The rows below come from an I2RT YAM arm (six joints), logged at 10 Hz.
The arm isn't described. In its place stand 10 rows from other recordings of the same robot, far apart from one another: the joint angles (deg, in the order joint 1, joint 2, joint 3, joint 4, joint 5, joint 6), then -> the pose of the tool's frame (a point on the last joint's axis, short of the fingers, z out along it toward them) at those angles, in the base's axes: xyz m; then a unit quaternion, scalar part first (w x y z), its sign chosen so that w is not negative.
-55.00 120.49 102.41 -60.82 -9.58 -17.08 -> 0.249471, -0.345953, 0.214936, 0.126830, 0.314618, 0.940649, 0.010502
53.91 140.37 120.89 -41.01 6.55 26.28 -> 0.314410, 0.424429, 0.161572, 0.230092, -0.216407, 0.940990, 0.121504
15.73 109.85 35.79 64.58 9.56 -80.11 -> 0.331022, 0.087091, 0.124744, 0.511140, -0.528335, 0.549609, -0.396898
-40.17 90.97 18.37 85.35 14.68 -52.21 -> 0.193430, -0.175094, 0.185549, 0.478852, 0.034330, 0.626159, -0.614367
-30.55 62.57 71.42 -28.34 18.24 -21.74 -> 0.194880, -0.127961, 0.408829, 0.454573, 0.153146, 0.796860, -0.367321
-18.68 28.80 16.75 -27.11 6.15 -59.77 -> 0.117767, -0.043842, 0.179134, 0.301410, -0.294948, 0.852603, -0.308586
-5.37 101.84 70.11 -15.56 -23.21 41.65 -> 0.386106, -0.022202, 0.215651, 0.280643, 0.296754, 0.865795, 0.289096
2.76 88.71 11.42 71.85 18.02 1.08 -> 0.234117, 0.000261, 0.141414, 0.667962, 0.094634, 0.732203, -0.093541
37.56 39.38 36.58 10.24 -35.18 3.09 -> 0.118933, 0.117334, 0.342309, 0.602503, -0.403242, 0.533364, 0.435785
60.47 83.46 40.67 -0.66 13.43 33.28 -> 0.149805, 0.247681, 0.178679, 0.346663, -0.169537, 0.897616, 0.212996
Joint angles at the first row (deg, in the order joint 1, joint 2, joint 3, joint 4, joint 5, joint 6):
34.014, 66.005, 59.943, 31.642, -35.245, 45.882
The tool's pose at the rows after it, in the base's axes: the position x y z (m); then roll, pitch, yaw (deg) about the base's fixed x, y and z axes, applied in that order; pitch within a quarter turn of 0, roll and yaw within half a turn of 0:
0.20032, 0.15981, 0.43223, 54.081, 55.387, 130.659
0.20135, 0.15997, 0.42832, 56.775, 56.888, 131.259
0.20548, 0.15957, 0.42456, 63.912, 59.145, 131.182
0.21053, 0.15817, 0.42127, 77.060, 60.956, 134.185
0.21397, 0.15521, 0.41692, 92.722, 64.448, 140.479
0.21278, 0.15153, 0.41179, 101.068, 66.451, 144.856
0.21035, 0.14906, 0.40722, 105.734, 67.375, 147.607
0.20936, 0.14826, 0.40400, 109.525, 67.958, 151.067
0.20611, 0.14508, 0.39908, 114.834, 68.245, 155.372
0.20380, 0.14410, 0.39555, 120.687, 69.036, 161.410
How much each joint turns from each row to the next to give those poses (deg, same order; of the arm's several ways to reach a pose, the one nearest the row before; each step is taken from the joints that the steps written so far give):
0.000, -0.261, 0.263, -2.107, 0.266, -2.362
0.000, -0.265, -0.002, -3.067, 0.870, -2.637
0.000, -0.177, 1.400, -7.810, 4.989, -5.258
0.087, 0.175, 2.724, -10.809, 7.812, -4.757
-0.001, 0.353, 2.640, -10.196, 7.388, -5.632
-0.086, -0.613, -0.082, -3.798, 3.276, -2.907
0.087, -0.790, -0.791, -1.584, 1.764, -1.410
0.001, -0.268, -0.351, -1.145, 0.180, -1.141
-0.087, -0.961, -0.876, -1.840, 0.702, -1.138
0.086, -0.443, -0.355, -1.674, -0.177, -1.932

